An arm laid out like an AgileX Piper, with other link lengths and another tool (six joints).
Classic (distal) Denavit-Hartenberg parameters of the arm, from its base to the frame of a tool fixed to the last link. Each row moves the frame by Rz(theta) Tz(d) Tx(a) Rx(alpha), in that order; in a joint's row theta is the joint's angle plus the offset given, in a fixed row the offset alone. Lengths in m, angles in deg.
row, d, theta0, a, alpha
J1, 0.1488, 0, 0, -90
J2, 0, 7.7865, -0.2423, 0
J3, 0, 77.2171, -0.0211, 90
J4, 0.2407, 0, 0, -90
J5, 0, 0, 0, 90
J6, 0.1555, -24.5, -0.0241, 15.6
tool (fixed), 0.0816, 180, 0, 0
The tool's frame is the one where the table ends.
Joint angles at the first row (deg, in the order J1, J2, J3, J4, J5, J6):
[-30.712, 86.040, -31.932, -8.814, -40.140, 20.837]
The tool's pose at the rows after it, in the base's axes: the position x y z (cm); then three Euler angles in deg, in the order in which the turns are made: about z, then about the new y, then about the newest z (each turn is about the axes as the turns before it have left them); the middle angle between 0 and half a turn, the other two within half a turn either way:
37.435, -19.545, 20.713, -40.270, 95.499, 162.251
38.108, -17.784, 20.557, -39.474, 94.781, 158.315
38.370, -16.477, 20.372, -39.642, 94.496, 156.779
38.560, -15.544, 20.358, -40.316, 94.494, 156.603
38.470, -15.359, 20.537, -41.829, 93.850, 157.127
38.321, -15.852, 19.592, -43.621, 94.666, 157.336
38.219, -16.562, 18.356, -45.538, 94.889, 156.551
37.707, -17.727, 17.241, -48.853, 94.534, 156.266
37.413, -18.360, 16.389, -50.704, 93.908, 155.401
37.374, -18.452, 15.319, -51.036, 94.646, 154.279
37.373, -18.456, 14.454, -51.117, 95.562, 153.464
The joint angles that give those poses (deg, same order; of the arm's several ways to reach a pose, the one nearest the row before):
[-26.084, 86.020, -30.822, -1.356, -40.193, 9.681]
[-21.470, 86.019, -30.414, 5.000, -40.371, 1.540]
[-17.205, 86.019, -29.828, 11.800, -41.264, -4.304]
[-13.397, 86.019, -29.827, 18.385, -41.957, -8.585]
[-10.995, 86.408, -29.828, 23.465, -43.923, -11.179]
[-10.454, 88.369, -29.826, 25.982, -45.571, -11.576]
[-10.452, 91.709, -29.877, 27.329, -48.621, -11.757]
[-10.452, 95.418, -29.879, 29.917, -52.974, -11.760]
[-10.454, 98.482, -29.877, 31.003, -56.463, -11.771]
[-10.451, 100.447, -29.817, 31.070, -57.324, -11.772]
[-10.453, 101.708, -29.818, 31.068, -57.366, -11.771]

